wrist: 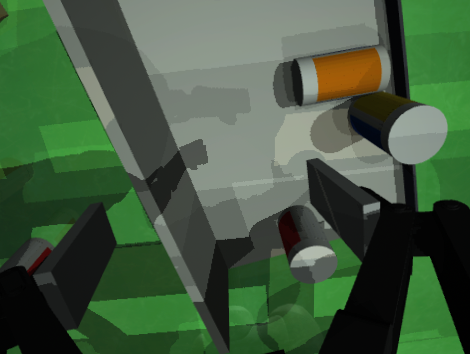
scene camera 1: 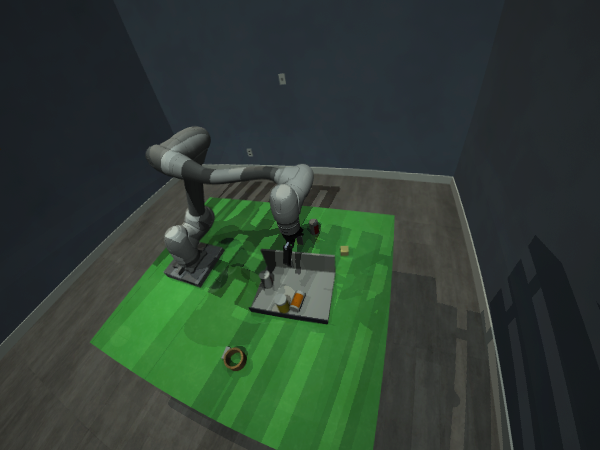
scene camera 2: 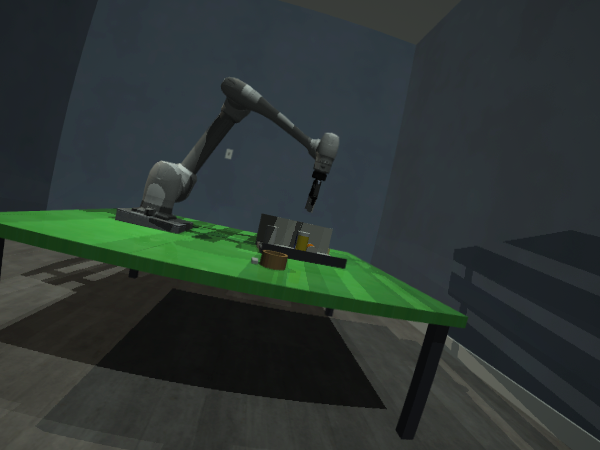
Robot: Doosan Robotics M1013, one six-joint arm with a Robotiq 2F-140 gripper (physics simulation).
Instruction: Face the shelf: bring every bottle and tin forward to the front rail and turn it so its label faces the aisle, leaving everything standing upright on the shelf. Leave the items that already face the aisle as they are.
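Where they show: gripper, fingertip midpoint: (wrist: 210, 202) (scene camera 1: 295, 254) (scene camera 2: 308, 210); arm's base, link origin: (scene camera 1: 190, 259) (scene camera 2: 154, 215).
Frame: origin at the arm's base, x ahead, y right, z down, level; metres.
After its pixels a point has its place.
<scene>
My gripper (scene camera 1: 288, 256) @(y -0.061, x 0.765, z -0.191 m) (scene camera 2: 310, 207) @(y -0.061, x 0.765, z -0.191 m) (wrist: 210, 202) @(y -0.061, x 0.765, z -0.191 m) is open and empty, above the back panel of the grey shelf (scene camera 1: 320, 285) @(y -0.042, x 0.879, z 0.026 m) (scene camera 2: 327, 259) @(y 0.163, x 0.869, z 0.017 m) (wrist: 225, 65) @(y -0.036, x 0.830, z 0.025 m). An orange-labelled tin (scene camera 1: 297, 300) @(y 0.097, x 0.801, z -0.027 m) (wrist: 350, 74) @(y 0.093, x 0.797, z -0.028 m) lies on its side, its end near the front rail, orange side up. A yellow and blue tin (scene camera 1: 283, 304) @(y 0.155, x 0.757, z -0.076 m) (scene camera 2: 302, 241) @(y 0.165, x 0.733, z -0.042 m) (wrist: 417, 134) @(y 0.134, x 0.736, z -0.084 m) stands upright beside it at the front rail; its yellow side shows in scene view 2. A grey tin (scene camera 1: 266, 280) @(y 0.038, x 0.609, z -0.051 m) (wrist: 302, 245) @(y 0.010, x 0.619, z -0.067 m) with a dark red patch stands at the shelf's left end, red towards the back panel.
Behind the shelf, off it, a grey and red can (scene camera 1: 314, 227) (wrist: 31, 252) is on the green table (scene camera 1: 150, 320) @(y 0.435, x -0.024, z 0.046 m) (scene camera 2: 150, 255) @(y 0.663, x 0.229, z 0.046 m). A small yellow block (scene camera 1: 344, 250) @(y -0.293, x 0.964, z 0.008 m) is at the right. A brown ring (scene camera 1: 226, 363) @(y 0.477, x 0.579, z -0.002 m) (scene camera 2: 274, 261) @(y 0.492, x 0.598, z 0.018 m) and a small white block (scene camera 1: 226, 352) (scene camera 2: 254, 260) are in front.
</scene>
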